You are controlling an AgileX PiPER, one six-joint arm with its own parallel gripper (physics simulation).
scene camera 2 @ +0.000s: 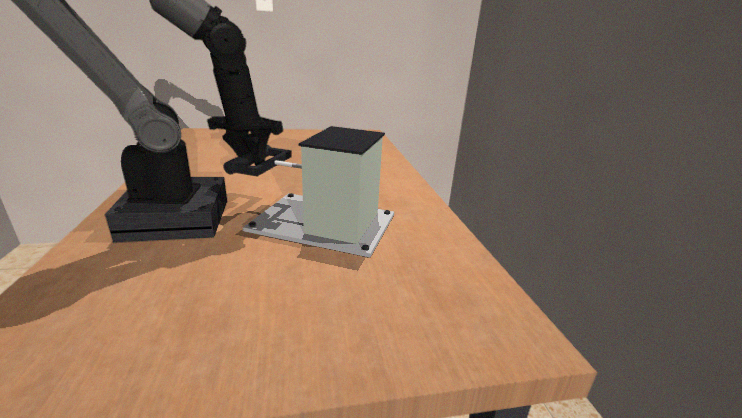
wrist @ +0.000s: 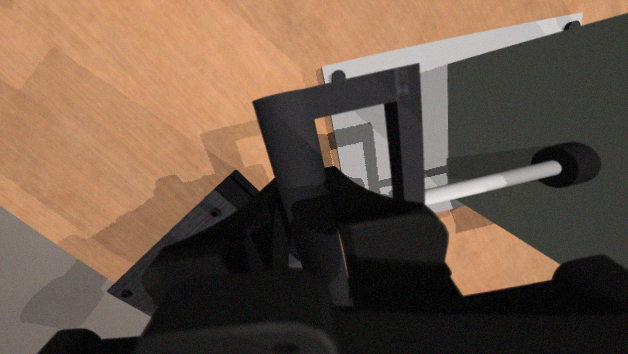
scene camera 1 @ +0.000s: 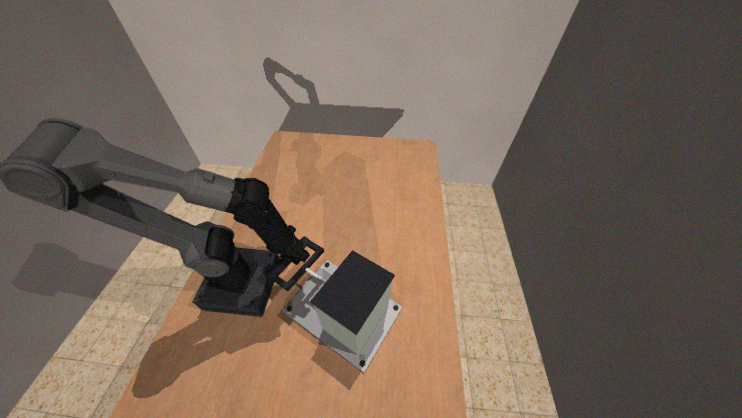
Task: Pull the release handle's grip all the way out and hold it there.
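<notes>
The release handle is a dark rectangular frame [scene camera 1: 302,272] [scene camera 2: 264,167] [wrist: 411,135], with a thick round grip bar [wrist: 290,135] on the side away from the box. A white rod [scene camera 1: 313,273] [scene camera 2: 287,164] [wrist: 495,185] joins the frame to a black collar [wrist: 580,164] on the pale green box [scene camera 1: 355,290] [scene camera 2: 332,197] [wrist: 525,100]. A long stretch of rod shows, and the frame stands well apart from the box. My gripper [scene camera 1: 302,254] [scene camera 2: 253,158] [wrist: 308,186] points down and is shut on the grip bar, one finger inside the frame. The fingertips partly hide the bar.
The box has a black top and stands on a light grey plate [scene camera 1: 379,337] [scene camera 2: 381,228] [wrist: 440,52] with black bolts at its corners. My dark arm base [scene camera 1: 233,306] [scene camera 2: 160,223] is on the wooden table [scene camera 1: 405,207] [scene camera 2: 321,321], close behind the handle.
</notes>
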